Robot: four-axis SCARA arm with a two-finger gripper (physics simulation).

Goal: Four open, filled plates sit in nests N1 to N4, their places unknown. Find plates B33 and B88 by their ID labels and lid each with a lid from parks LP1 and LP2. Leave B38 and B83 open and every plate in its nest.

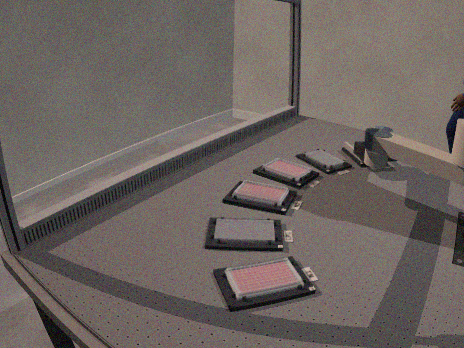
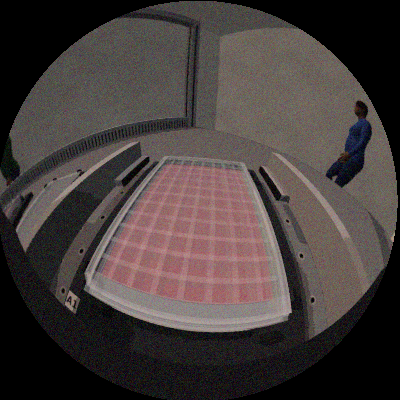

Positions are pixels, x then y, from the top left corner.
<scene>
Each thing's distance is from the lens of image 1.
grey lid (image 1: 228,230): 86 cm
pink-filled plate (image 1: 258,192): 101 cm
pink-filled plate (image 1: 259,279): 70 cm
</scene>
